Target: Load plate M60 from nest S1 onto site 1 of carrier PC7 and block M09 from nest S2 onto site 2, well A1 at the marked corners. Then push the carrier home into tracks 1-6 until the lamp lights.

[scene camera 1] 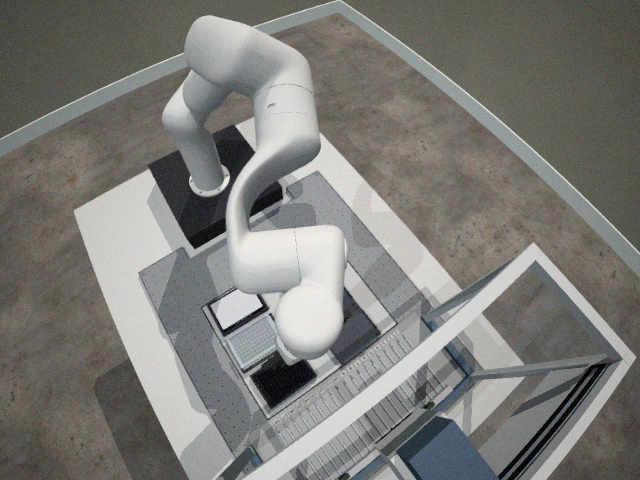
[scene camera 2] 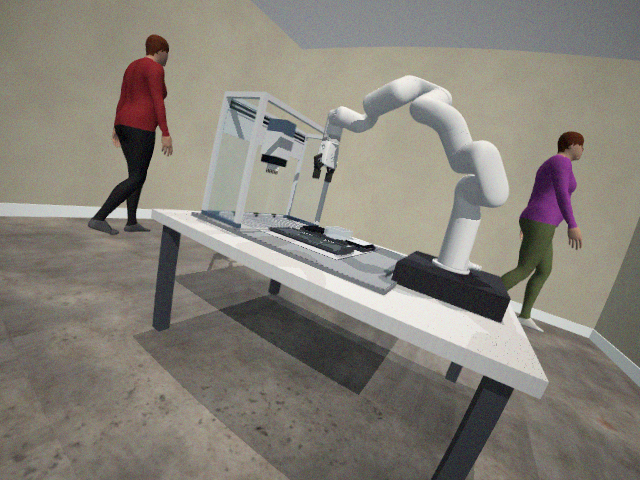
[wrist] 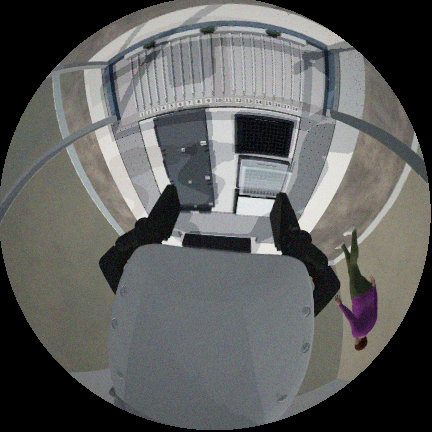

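Seen in the pictures: gripper, fingertip midpoint: [scene camera 2: 321, 180] [wrist: 225, 199]; arm's base, origin of the base link: [scene camera 1: 210, 180] [scene camera 2: 450, 267].
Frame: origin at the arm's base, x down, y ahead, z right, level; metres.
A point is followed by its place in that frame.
My gripper [scene camera 2: 323, 175] @[x -0.180, y 0.581, z 0.107 m] [wrist: 225, 199] @[x -0.180, y 0.581, z 0.107 m] is open and empty, high above the deck; the arm's head hides it in scene camera 1. The dark grey carrier [scene camera 1: 356, 333] @[x 0.049, y 0.626, z -0.026 m] [scene camera 2: 310, 240] @[x 0.049, y 0.493, z -0.061 m] [wrist: 190, 165] @[x 0.050, y 0.514, z -0.010 m] lies flat before the tracks [wrist: 210, 65] @[x 0.057, y 0.766, z 0.090 m], at their low-numbered end in the wrist view. Small pale marks show on it, no plate. Beside it stand a black plate [scene camera 1: 283, 382] @[x 0.035, y 0.593, z 0.196 m] [wrist: 265, 135] @[x 0.036, y 0.584, z 0.188 m] nearest the tracks, a pale clear plate [scene camera 1: 252, 343] @[x 0.012, y 0.472, z 0.193 m] [wrist: 262, 177] @[x 0.008, y 0.486, z 0.177 m] in the middle, and a white-topped one [scene camera 1: 237, 310] @[x 0.034, y 0.374, z 0.172 m] [wrist: 255, 205] @[x 0.034, y 0.369, z 0.167 m] in a black nest. Their labels are not legible. I cannot make out a lamp.
A tall frame [scene camera 1: 581, 304] @[x -0.419, y 0.827, z -0.185 m] [scene camera 2: 252, 155] @[x -0.200, y 0.720, z -0.205 m] with glassy panels encloses the tracks and carries a blue head [scene camera 1: 444, 449] @[x -0.399, y 0.800, z 0.089 m] [scene camera 2: 281, 126] @[x -0.368, y 0.808, z 0.059 m]. The arm's black base [scene camera 1: 175, 191] @[x -0.003, y -0.036, z 0.105 m] [scene camera 2: 449, 284] @[x 0.021, y 0.004, z -0.175 m] is at the opposite end. People in purple [scene camera 2: 553, 186] [wrist: 364, 310] and red [scene camera 2: 142, 93] are beyond the table.
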